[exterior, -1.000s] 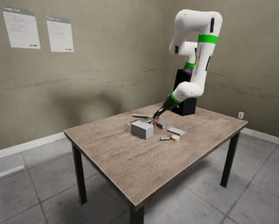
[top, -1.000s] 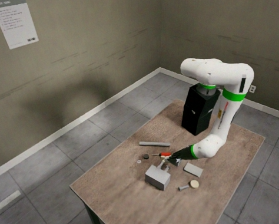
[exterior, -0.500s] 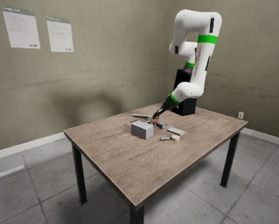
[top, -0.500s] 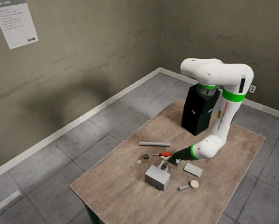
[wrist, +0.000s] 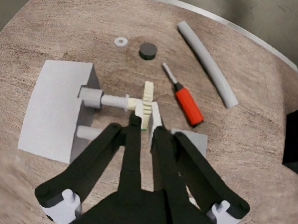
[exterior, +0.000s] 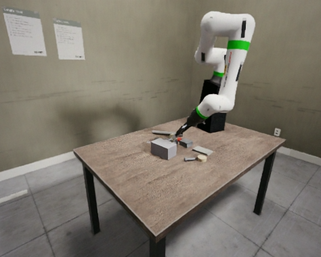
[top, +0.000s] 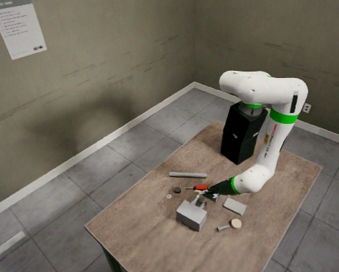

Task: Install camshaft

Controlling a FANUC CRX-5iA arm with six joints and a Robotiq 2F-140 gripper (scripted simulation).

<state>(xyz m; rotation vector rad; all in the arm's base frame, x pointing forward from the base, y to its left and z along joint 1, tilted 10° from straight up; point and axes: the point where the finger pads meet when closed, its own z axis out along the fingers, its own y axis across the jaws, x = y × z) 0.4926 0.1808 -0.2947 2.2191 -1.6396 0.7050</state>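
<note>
My hand is 9 cm past the small grey block and 8 cm above it. Round my hand: dark disc 17 cm to the right, 9 cm below, 6 cm ahead; then bolt 19 cm to the left, 9 cm below, 4 cm ahead; then grey plate 14 cm to the left, 13 cm behind, 9 cm below.
</note>
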